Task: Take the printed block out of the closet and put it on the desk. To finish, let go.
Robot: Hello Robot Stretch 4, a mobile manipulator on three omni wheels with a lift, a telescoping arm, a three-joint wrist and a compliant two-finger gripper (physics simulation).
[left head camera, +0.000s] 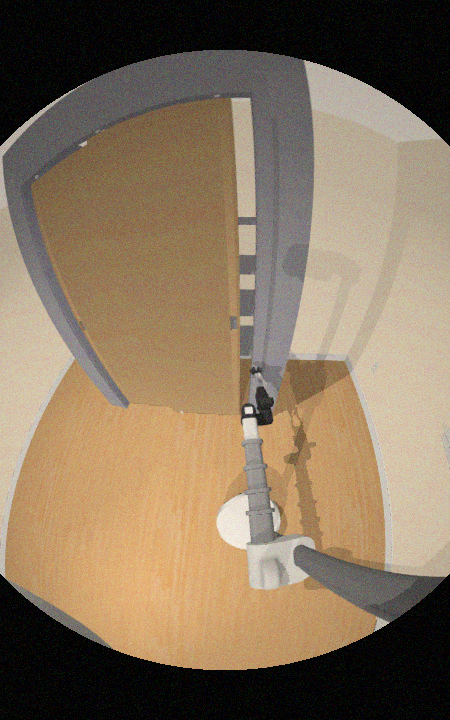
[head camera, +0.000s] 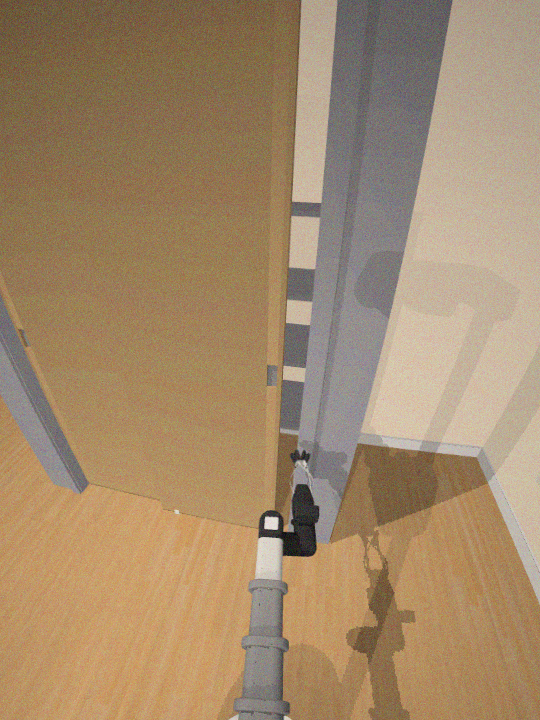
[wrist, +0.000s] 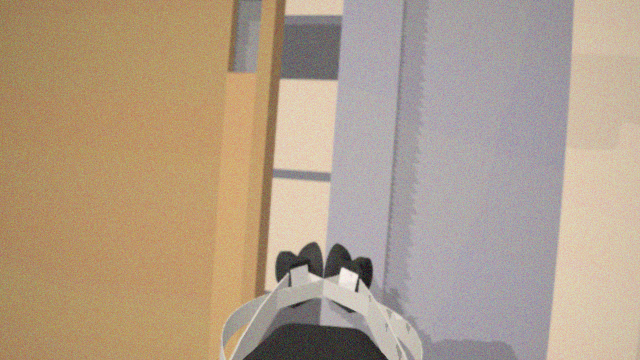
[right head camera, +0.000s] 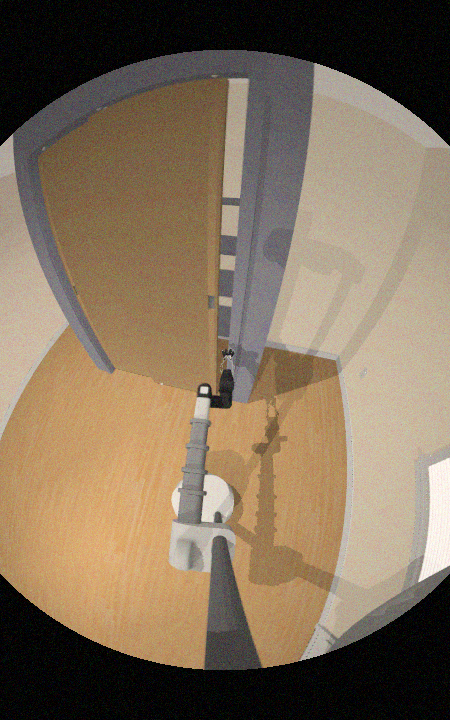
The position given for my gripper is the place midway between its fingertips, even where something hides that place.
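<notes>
There is a grey closet frame (head camera: 385, 71) (left head camera: 282, 128) (wrist: 448, 161) (right head camera: 278, 111), so the head camera, the left head camera view, the wrist view and the right head camera view show me the frame. My gripper (head camera: 299, 451) is visible to me too, and the wrist view also has the gripper (wrist: 324, 263).
</notes>
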